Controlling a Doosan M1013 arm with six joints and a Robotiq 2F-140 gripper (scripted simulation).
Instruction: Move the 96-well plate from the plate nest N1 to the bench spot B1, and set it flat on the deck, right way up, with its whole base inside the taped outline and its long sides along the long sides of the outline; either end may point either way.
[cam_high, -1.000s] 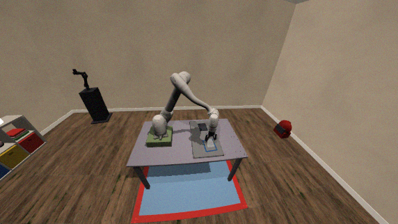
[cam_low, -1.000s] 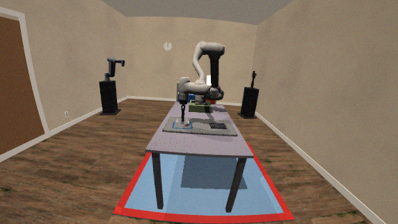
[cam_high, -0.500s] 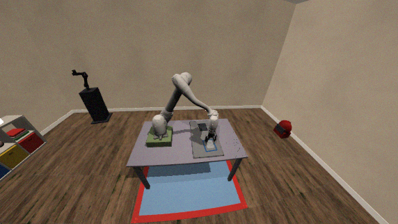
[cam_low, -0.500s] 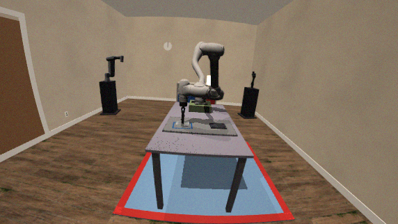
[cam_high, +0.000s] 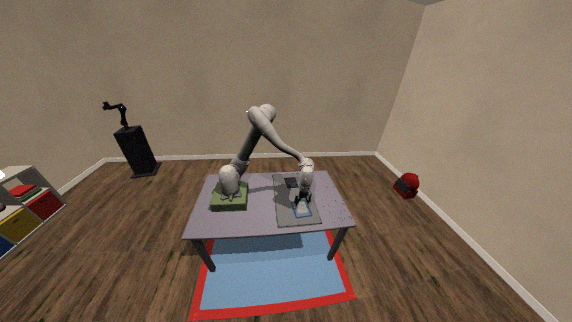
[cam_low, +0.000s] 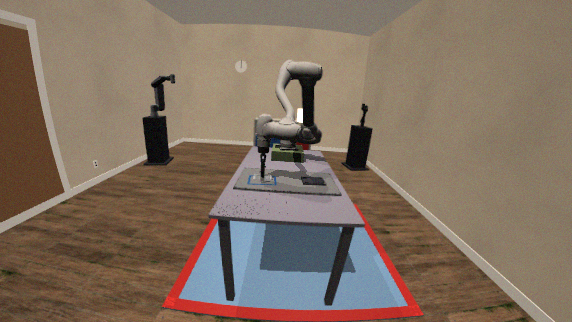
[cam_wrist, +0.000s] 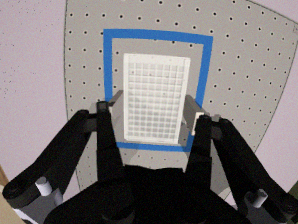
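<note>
Now: hand 20 mm above the white 96-well plate. The rest, counted from my hand: dark plate nest 360 mm to the left, 40 mm ahead, 30 mm below.
</note>
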